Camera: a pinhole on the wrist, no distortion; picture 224 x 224 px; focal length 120.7 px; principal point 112.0 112.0 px. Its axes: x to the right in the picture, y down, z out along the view. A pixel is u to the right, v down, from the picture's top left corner.
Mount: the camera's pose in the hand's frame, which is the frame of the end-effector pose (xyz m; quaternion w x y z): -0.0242 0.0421 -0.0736 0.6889 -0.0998 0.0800 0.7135
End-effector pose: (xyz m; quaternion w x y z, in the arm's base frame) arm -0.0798 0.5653 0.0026 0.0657 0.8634 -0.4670 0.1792
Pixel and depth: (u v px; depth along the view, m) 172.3 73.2 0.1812
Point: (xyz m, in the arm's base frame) -0.1945 0.4244 -0.0719
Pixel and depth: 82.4 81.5 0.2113
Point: -0.0710 0.4796 -0.1256
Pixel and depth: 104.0 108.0 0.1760
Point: -0.1294 0.5140 -0.1027
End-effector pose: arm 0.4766 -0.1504 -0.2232 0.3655 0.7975 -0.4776 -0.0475
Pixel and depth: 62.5 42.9 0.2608
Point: 0.4451 -0.3611 -0.3365
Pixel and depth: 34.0 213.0 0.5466
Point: 0.1172 0.0008 -0.8579
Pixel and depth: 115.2 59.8 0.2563
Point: 0.3589 -0.3392 -0.2557
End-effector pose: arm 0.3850 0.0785 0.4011 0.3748 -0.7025 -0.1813 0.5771
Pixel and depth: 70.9 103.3 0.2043
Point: 0.2421 0.0965 0.3833
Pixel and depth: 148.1 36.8 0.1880
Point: 0.2898 0.0708 0.2295
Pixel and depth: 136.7 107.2 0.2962
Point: 0.1600 0.0101 0.2774
